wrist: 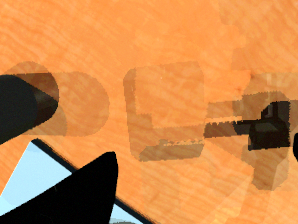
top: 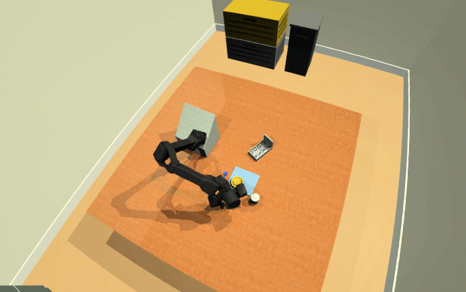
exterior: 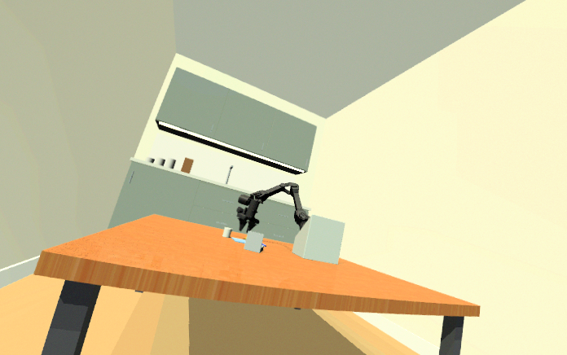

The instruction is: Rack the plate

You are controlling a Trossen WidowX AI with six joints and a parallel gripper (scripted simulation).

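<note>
My gripper tip is now 12 cm to the right of the yellow plate, 3 cm above it and 2 cm past it. From my gripper tip the other things lie so: light blue mat: 14 cm to the left, 4 cm below, 1 cm ahead; then blue spoon: 13 cm to the left, 10 cm behind, 4 cm below; then white cup: 11 cm ahead, 7 cm to the left, 2 cm below.
</note>
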